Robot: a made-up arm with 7 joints. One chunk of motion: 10 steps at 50 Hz.
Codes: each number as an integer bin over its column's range. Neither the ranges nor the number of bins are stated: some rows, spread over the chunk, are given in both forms.
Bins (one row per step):
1: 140 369 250 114 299 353 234
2: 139 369 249 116 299 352 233
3: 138 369 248 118 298 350 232
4: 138 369 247 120 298 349 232
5: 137 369 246 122 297 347 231
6: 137 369 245 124 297 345 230
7: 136 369 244 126 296 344 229
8: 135 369 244 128 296 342 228
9: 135 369 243 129 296 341 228
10: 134 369 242 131 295 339 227
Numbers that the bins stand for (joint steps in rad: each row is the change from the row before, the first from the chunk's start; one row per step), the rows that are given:
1: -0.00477 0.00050 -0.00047 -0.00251 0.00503 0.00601 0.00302
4: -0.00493 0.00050 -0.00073 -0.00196 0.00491 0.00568 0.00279
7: -0.00509 0.00050 -0.00099 -0.00141 0.00465 0.00527 0.00244
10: -0.00525 0.00050 -0.00116 -0.00095 0.00452 0.00486 0.00221
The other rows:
2: -0.00485 0.00050 -0.00056 -0.00233 0.00503 0.00593 0.00290
3: -0.00493 0.00050 -0.00065 -0.00215 0.00491 0.00577 0.00279
5: -0.00501 0.00050 -0.00082 -0.00178 0.00478 0.00552 0.00267
6: -0.00501 0.00050 -0.00090 -0.00159 0.00478 0.00536 0.00256
8: -0.00517 0.00050 -0.00099 -0.00123 0.00465 0.00511 0.00232
9: -0.00517 0.00050 -0.00108 -0.00114 0.00465 0.00503 0.00232

